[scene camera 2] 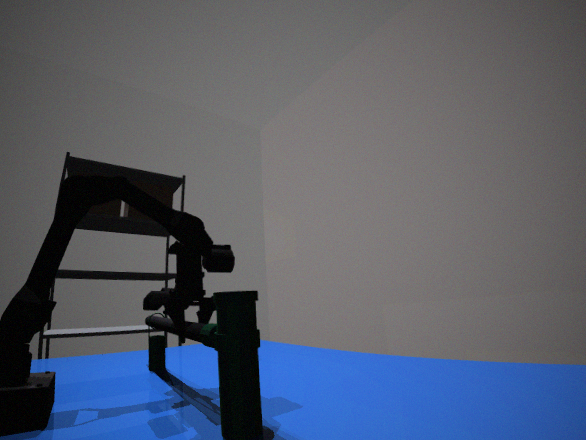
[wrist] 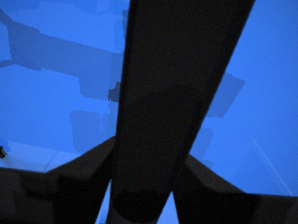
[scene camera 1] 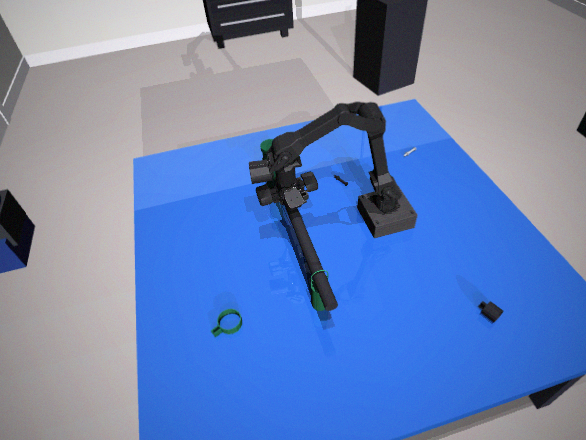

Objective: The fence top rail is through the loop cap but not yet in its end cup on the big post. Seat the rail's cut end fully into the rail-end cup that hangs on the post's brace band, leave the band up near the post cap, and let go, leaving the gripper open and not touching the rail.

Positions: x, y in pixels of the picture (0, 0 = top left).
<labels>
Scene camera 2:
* my gripper: 192, 342
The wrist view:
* my gripper: 144, 145
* dark top rail: 172, 66
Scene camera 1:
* my gripper: 288, 202
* dark top rail: 314, 264
</labels>
